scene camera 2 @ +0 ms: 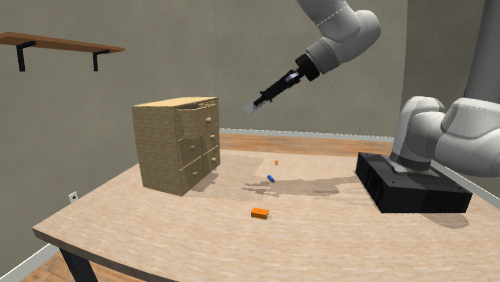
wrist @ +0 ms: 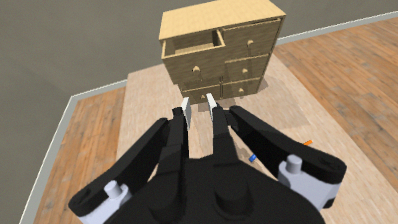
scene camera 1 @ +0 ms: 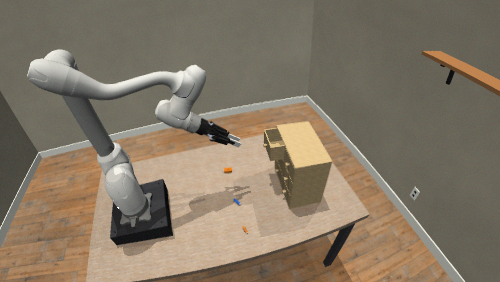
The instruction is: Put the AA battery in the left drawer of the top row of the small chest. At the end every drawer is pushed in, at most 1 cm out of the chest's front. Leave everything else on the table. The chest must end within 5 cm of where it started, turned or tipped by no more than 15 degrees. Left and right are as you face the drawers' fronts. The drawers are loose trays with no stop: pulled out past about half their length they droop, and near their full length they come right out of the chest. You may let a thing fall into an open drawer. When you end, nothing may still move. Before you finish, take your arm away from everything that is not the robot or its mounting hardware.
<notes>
The pictures show: the gripper and a wooden chest.
The gripper shows as well in the wrist view.
</notes>
